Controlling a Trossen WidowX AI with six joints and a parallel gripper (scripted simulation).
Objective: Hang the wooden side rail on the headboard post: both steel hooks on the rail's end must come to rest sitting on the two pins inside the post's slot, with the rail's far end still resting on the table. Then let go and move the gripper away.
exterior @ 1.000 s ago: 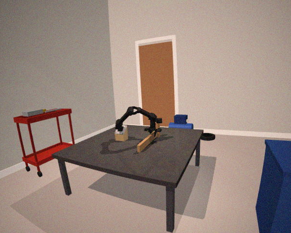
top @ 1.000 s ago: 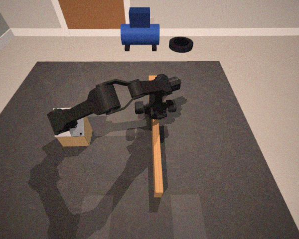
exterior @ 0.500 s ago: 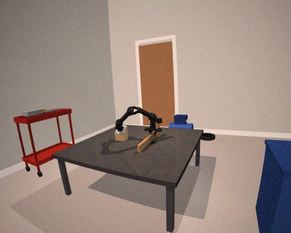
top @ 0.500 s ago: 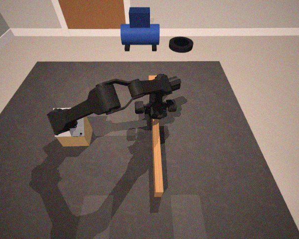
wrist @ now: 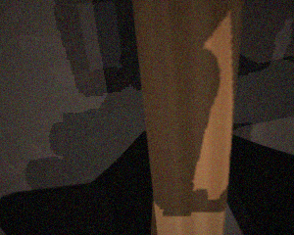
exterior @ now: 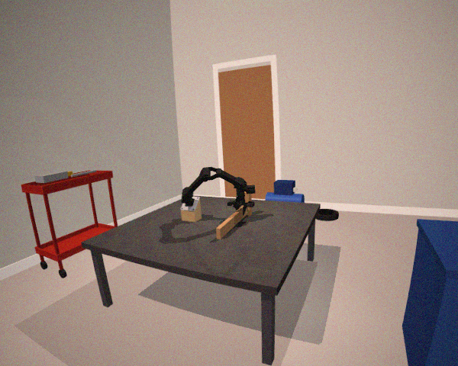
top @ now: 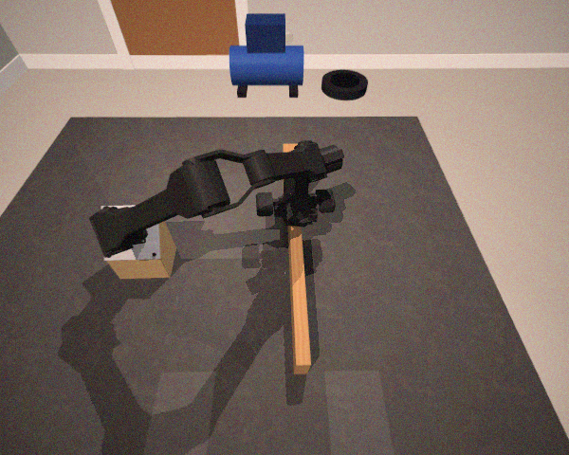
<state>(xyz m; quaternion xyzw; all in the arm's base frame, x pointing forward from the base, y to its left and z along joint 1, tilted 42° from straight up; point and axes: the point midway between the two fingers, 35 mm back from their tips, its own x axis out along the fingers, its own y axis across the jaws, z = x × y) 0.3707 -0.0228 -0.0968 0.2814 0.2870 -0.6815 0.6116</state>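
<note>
The headboard post lies 13 cm to the left of my gripper tip, 4 cm above it and 1 cm ahead of it.
</note>
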